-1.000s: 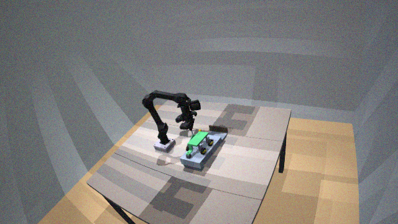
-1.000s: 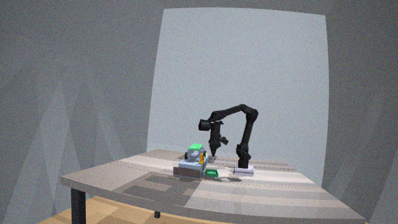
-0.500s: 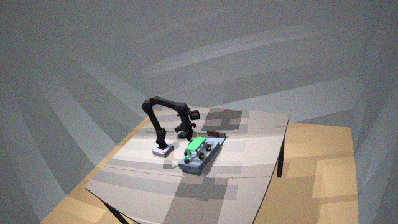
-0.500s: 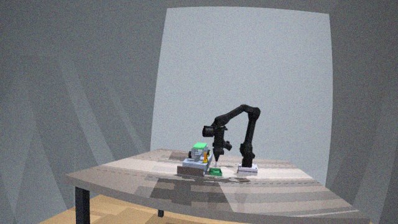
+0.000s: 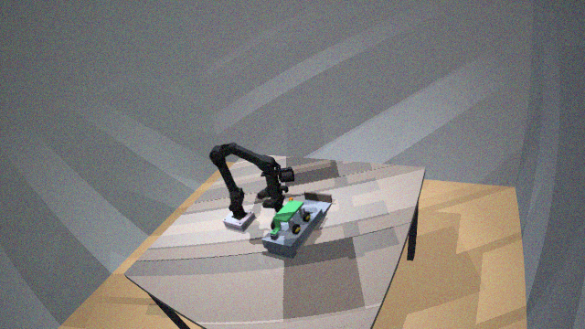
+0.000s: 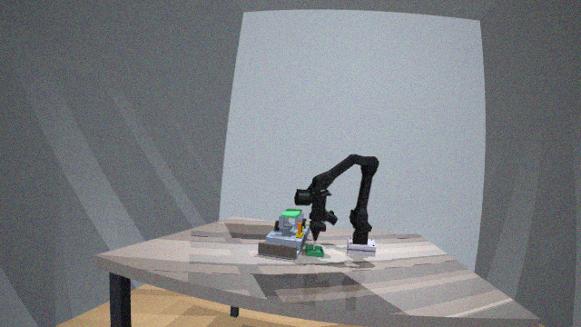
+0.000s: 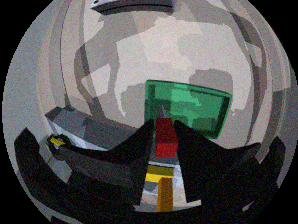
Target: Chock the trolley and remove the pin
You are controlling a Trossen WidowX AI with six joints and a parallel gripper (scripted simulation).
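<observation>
Now: gripper tip 7 cm short of the yellow chock, 1 cm to the right of it and 3 cm below it. Round my gripper tip: trolley 14 cm ahead, 7 cm to the right, 6 cm above; then red-headed stop pin right at my gripper tip; then dark end wall 10 cm ahead, 19 cm to the left, 2 cm below.
</observation>
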